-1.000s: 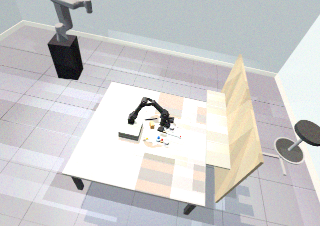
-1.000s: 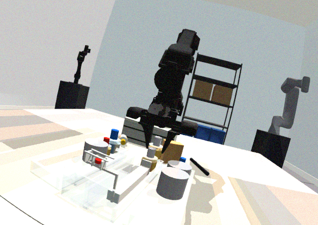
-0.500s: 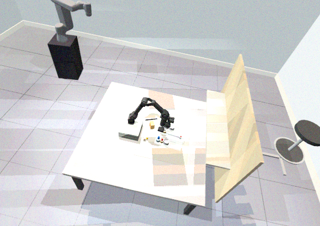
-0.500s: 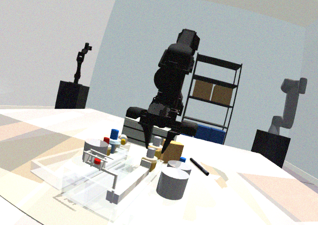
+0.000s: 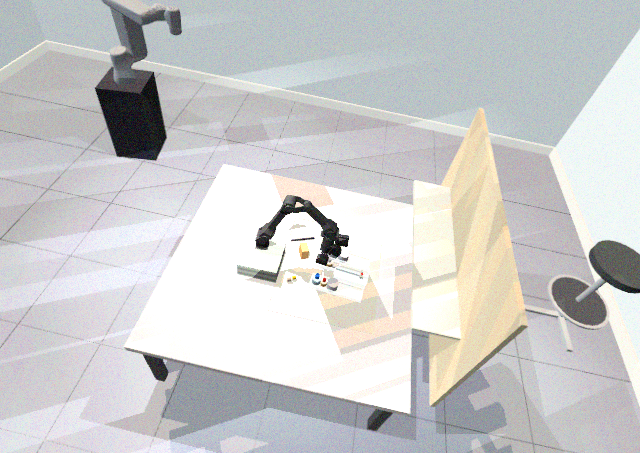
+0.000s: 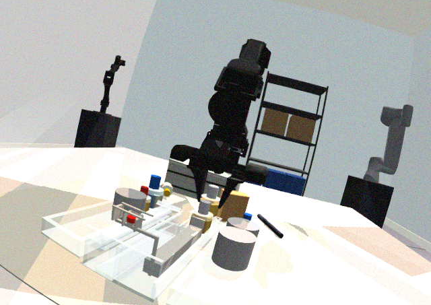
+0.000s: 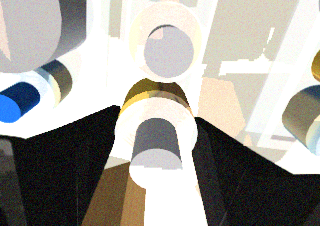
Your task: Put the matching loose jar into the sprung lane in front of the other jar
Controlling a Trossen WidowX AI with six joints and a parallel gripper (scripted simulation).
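Right now my gripper tip is 110 mm past the tan box, 60 mm to the right of it and 20 mm above it. From my gripper tip the other things lie so: black rod: 110 mm behind, 160 mm to the left, 50 mm below.
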